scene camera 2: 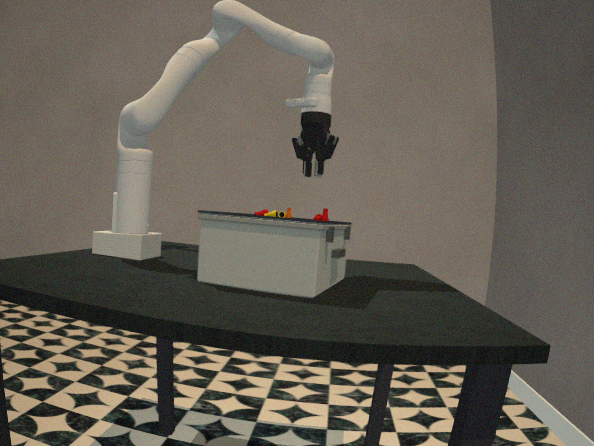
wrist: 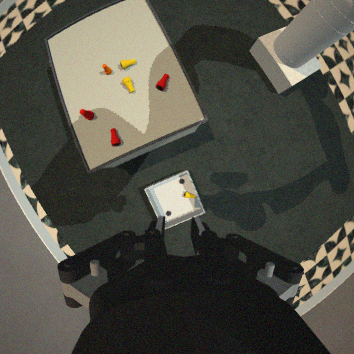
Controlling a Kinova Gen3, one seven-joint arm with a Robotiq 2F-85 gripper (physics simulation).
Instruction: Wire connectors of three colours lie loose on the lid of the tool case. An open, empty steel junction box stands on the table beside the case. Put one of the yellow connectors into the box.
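Where they show: gripper, fingertip midpoint: (scene camera 2: 312, 176) (wrist: 177, 225); arm's base, link origin: (scene camera 2: 131, 232) (wrist: 289, 51).
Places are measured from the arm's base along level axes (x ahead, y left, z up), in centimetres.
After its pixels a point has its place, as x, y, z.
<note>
A yellow connector (wrist: 189, 195) @(42.4, 7.8, -4.3) lies inside the steel junction box (wrist: 159, 224), near its right wall in the wrist view. The box does not show in scene camera 2. My gripper (scene camera 2: 313, 175) @(43.5, 4.4, 17.1) (wrist: 177, 225) @(43.5, 4.4, 17.1) is open with empty fingers, high above the table and above the level of the lid. On the lid of the tool case (scene camera 2: 260, 255) @(30.6, -33.3, 0.4) (wrist: 65, 55) @(39.2, -29.6, 6.5) lie two more yellow connectors, one (wrist: 128, 64) @(32.9, -17.4, 7.2) nearer the far side and one (wrist: 128, 84) @(35.5, -14.5, 7.5) beside it, an orange connector (scene camera 2: 288, 213) @(35.9, -20.0, 7.6) (wrist: 107, 69) @(36.0, -19.2, 7.7) and three red connectors (wrist: 162, 82) @(31.6, -10.5, 8.0) (wrist: 87, 114) @(43.5, -15.8, 8.1) (wrist: 115, 137) @(43.0, -9.7, 7.7).
The tool case stands on the dark table (scene camera 2: 250, 320) @(28.8, -55.9, -5.6) (wrist: 240, 130) @(22.5, 5.7, -5.6), beside the junction box, its lid higher than the box. The robot's white base (scene camera 2: 126, 245) @(0.6, -6.7, -2.6) (wrist: 280, 65) @(5.7, 1.0, 0.2) stands at the back left in scene camera 2.
</note>
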